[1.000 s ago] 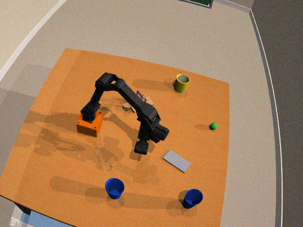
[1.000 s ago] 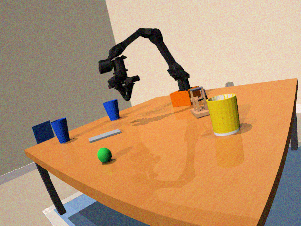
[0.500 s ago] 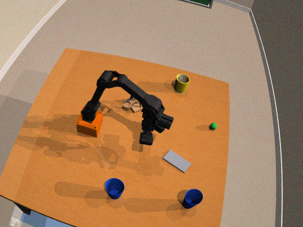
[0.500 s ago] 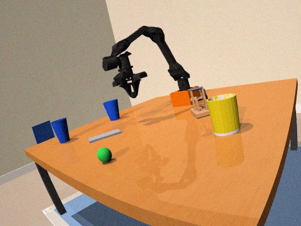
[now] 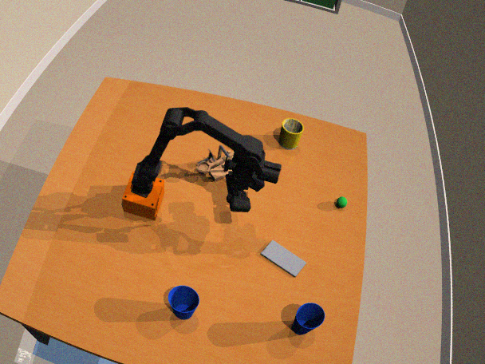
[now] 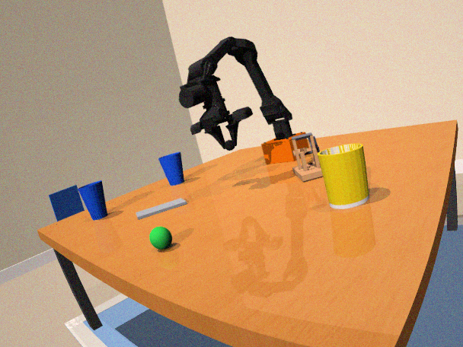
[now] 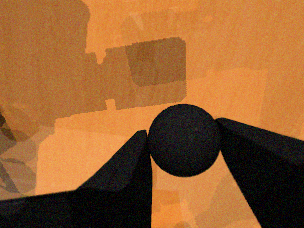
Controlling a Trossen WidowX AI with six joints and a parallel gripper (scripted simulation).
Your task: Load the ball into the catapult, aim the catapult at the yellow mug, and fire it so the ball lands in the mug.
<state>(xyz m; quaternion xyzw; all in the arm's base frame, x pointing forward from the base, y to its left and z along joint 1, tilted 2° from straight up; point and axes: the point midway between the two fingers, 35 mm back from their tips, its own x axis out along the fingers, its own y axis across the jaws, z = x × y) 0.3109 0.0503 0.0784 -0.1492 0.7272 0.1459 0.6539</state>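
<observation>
Right now the wooden catapult is 110 mm behind my gripper tip, 190 mm to the left of it and 60 mm below it. Also, from my gripper tip: green ball (400 mm ahead, 220 mm to the left, 90 mm below); then flat grey slab (230 mm ahead, 90 mm to the right, 110 mm below); then small black ball (10 mm above).
</observation>
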